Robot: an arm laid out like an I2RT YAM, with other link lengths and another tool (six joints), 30 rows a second.
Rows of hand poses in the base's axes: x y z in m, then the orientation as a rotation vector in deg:
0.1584, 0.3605, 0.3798, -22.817, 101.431, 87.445
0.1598, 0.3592, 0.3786, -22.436, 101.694, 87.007
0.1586, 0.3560, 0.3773, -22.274, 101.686, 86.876
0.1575, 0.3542, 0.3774, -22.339, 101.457, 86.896
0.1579, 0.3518, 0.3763, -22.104, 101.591, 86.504
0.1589, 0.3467, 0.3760, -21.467, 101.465, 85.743
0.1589, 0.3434, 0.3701, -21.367, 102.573, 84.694
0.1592, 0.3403, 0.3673, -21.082, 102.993, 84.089
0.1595, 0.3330, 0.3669, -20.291, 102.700, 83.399
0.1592, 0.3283, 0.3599, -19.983, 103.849, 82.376
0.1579, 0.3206, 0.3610, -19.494, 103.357, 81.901
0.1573, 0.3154, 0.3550, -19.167, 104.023, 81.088
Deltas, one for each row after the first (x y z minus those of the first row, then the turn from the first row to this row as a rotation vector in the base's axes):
0.0014, -0.0013, -0.0012, -0.230, 0.124, -0.434
0.0002, -0.0045, -0.0025, -0.236, 0.120, -0.613
-0.0009, -0.0063, -0.0024, -0.120, -0.054, -0.611
-0.0005, -0.0087, -0.0035, -0.304, -0.052, -0.957
0.0005, -0.0138, -0.0038, -0.390, -0.242, -1.824
0.0005, -0.0171, -0.0097, -1.468, 0.087, -2.250
0.0008, -0.0202, -0.0125, -1.898, 0.217, -2.682
0.0011, -0.0275, -0.0129, -1.817, 0.012, -3.640
0.0008, -0.0322, -0.0199, -2.845, 0.479, -4.156
-0.0005, -0.0399, -0.0188, -2.649, 0.118, -4.850
-0.0011, -0.0451, -0.0248, -3.307, 0.356, -5.364

